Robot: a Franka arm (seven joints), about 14 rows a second.
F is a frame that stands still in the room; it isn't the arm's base.
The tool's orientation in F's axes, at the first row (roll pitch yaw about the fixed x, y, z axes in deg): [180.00, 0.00, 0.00]
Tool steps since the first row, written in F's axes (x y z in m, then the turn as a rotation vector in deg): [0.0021, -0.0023, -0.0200, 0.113, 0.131, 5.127]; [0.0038, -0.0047, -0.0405, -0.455, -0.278, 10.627]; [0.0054, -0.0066, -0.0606, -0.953, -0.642, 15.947]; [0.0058, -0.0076, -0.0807, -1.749, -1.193, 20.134]
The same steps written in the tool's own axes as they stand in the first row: [0.0021, 0.0023, 0.0200, 0.113, -0.131, -5.127]; [0.0038, 0.0047, 0.0405, -0.455, 0.278, -10.627]; [0.0054, 0.0066, 0.0606, -0.953, 0.642, -15.947]; [0.0058, 0.0076, 0.0807, -1.749, 1.193, -20.134]
